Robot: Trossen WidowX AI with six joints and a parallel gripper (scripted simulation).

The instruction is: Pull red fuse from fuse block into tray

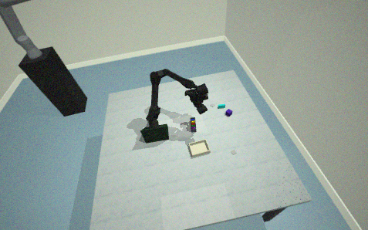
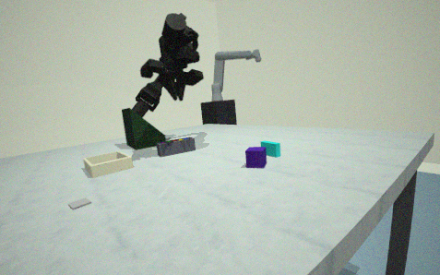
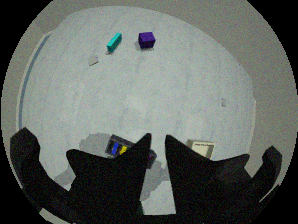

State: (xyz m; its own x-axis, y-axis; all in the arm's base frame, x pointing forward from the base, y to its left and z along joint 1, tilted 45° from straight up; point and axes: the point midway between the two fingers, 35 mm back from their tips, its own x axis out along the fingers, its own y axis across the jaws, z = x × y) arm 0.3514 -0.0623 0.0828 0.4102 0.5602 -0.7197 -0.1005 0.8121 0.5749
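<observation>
Right now the red fuse is 14 cm below my gripper tip, 8 cm behind it and 1 cm to the left of it. Also, from my gripper tip: purple cube (24 cm ahead, 15 cm below, 4 cm to the left); teal block (21 cm ahead, 15 cm below, 13 cm to the left); beige tray (20 cm to the right, 16 cm below, 9 cm behind).
</observation>
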